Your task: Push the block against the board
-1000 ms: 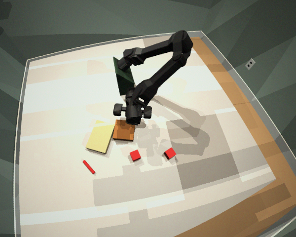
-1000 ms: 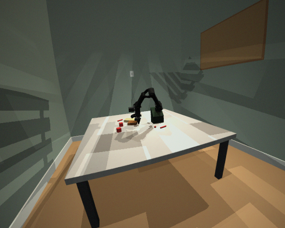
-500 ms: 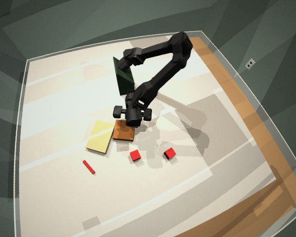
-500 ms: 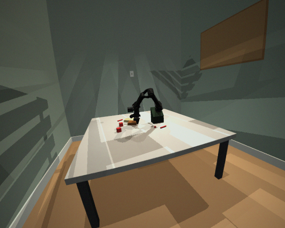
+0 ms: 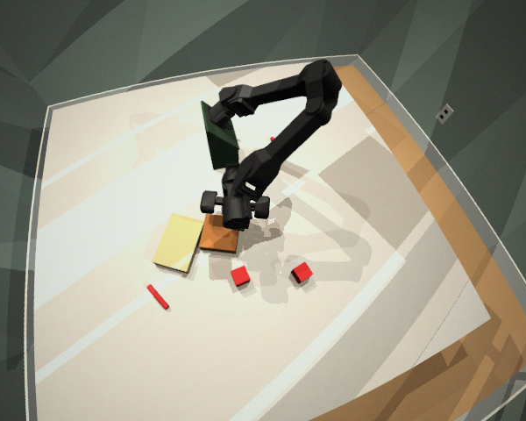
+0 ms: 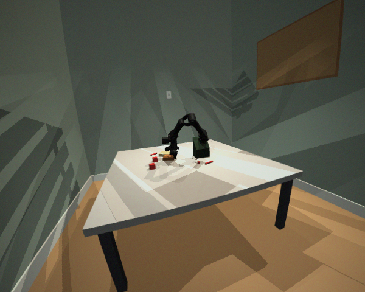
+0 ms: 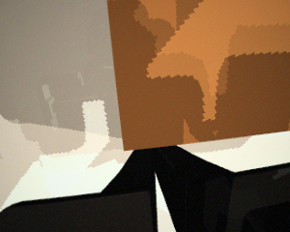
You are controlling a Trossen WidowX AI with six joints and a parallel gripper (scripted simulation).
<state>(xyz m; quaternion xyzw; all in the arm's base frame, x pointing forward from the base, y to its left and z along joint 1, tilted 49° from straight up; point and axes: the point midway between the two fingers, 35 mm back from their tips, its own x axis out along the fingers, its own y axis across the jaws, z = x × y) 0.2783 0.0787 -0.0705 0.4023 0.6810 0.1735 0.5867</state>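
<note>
The orange square block is 4 cm ahead of my gripper tip, 6 cm to the right of it and 1 cm above it. The rest, counted from my gripper tip: small red bit 16 cm behind, 18 cm to the left; pale yellow board 4 cm ahead, 18 cm to the right, 1 cm above.
</note>
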